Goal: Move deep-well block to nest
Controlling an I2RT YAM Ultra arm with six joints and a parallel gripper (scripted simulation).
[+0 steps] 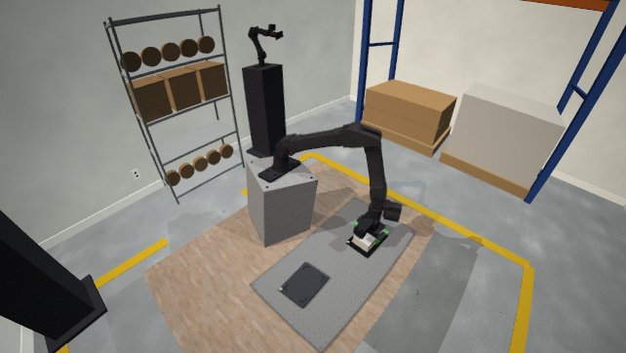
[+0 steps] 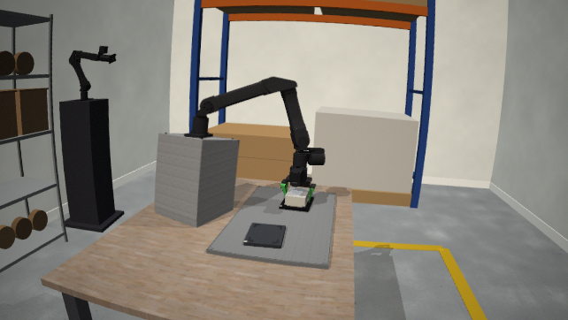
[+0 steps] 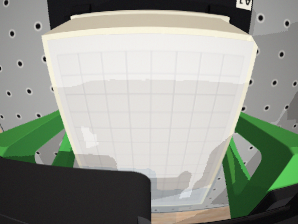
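Now: hand 1 cm below the white deep-well block. From my hand the other things lie so: plate nest N1 (11 cm behind, 34 cm to the right, 2 cm below); then black nest N2 (2 cm below).
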